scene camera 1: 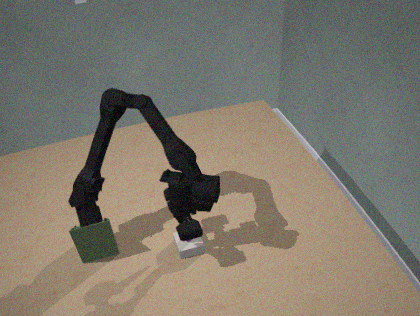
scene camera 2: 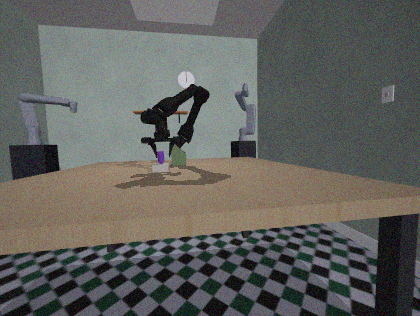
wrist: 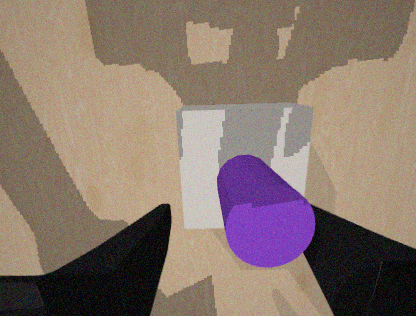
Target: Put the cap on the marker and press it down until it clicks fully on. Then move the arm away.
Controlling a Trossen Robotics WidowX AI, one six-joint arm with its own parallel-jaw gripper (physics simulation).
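Where they show: gripper, fingertip midpoint: (scene camera 2: pixel 163 157) (wrist: pixel 230 210); arm's base, link origin: (scene camera 1: pixel 90 224) (scene camera 2: pixel 176 145).
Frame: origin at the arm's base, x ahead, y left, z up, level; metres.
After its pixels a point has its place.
A purple cylinder (scene camera 2: pixel 160 156) {x 0.272, y -0.113, z -0.049 m} (wrist: pixel 270 232) {x 0.257, y -0.112, z -0.026 m} stands on a white block (scene camera 1: pixel 191 248) {x 0.248, y -0.146, z -0.087 m} (scene camera 2: pixel 160 168) {x 0.292, y -0.117, z -0.104 m} (wrist: pixel 202 175) {x 0.259, y -0.087, z -0.085 m}. Whether it is the cap alone or the cap on the marker cannot be told, and no separate marker body can be made out. In scene camera 1 the cylinder is hidden by a finger. My gripper (scene camera 1: pixel 189 229) {x 0.250, y -0.100, z -0.056 m} (scene camera 2: pixel 163 156) {x 0.250, y -0.100, z -0.056 m} (wrist: pixel 230 210) {x 0.250, y -0.100, z -0.056 m} points down at the block and is open. The cylinder's top lies between the fingers in the wrist view, close to the right finger and overlapping its tip; a gap shows on the left finger's side.
A green block (scene camera 1: pixel 95 241) {x -0.006, y -0.035, z -0.039 m} (scene camera 2: pixel 178 158) {x 0.057, y 0.002, z -0.078 m} stands at the arm's base on the wooden table (scene camera 1: pixel 320 250) {x 0.594, y -0.331, z -0.123 m} (scene camera 2: pixel 300 187) {x 0.769, y 0.237, z -0.123 m}. In scene camera 2, a grey arm (scene camera 2: pixel 31 120) and another grey arm (scene camera 2: pixel 250 120) stand on dark pedestals in the background.
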